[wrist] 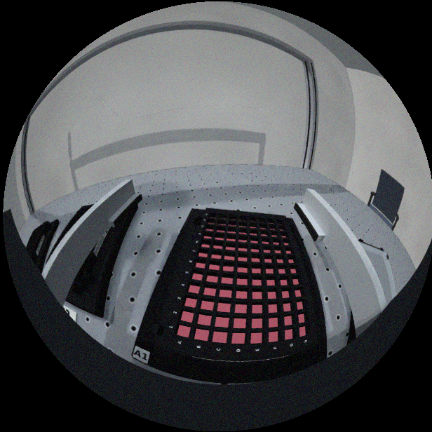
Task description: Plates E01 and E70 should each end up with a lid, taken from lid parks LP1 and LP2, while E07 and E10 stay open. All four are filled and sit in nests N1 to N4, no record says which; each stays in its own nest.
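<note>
A black well plate [230,302] with pink-filled wells sits in a black nest [151,327] in the lower middle of the wrist view. The nest has a white A1 tag at its near left corner. The plate's code and the nest's number cannot be read. My gripper [216,189] is open and empty, with one finger to the left of the plate and the other to its right, both apart from it. Another black nest [92,295] is partly hidden by the left finger. Lid parks LP1 and LP2 cannot be made out.
More black fixtures [37,245] stand at the far left, beyond the left finger. A pale panel [376,252] with small dark clips shows beyond the right finger. The grey perforated table [160,240] runs back to a pale wall. A dark chair-like object [389,192] stands at the right.
</note>
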